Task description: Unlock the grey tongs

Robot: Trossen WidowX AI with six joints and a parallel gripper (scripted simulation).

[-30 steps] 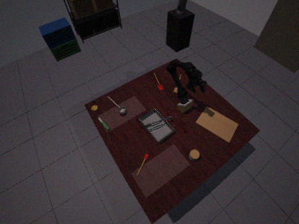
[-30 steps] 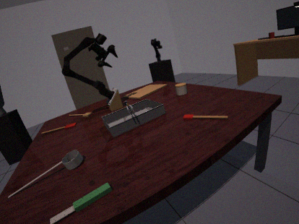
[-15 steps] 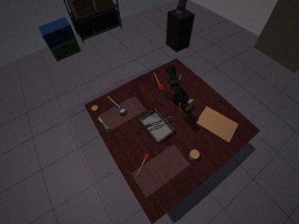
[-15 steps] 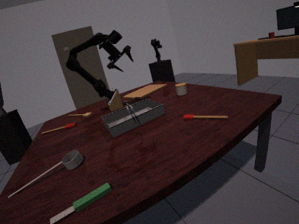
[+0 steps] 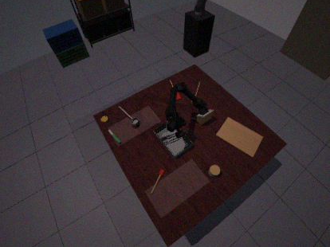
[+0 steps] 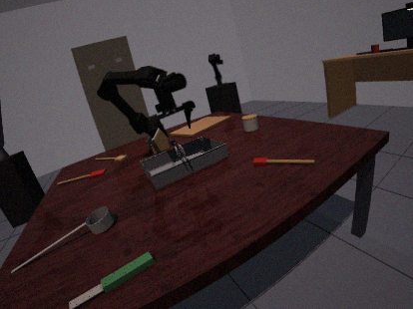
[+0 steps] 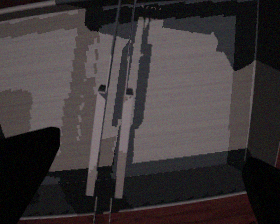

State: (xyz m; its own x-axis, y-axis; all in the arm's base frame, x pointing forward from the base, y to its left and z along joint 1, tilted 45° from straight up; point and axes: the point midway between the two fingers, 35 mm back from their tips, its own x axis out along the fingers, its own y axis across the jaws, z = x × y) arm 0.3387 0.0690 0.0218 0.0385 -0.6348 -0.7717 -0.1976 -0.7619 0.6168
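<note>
My gripper tip is now 100 mm above the grey roasting tin, 20 mm to the left of it and 20 mm short of it. The rest, counted from my gripper tip: wooden board (490 mm behind, 300 mm to the left, 120 mm below); round tub (400 mm to the left, 100 mm below, 80 mm behind); green-handled knife (440 mm ahead, 350 mm to the right, 120 mm below).
</note>
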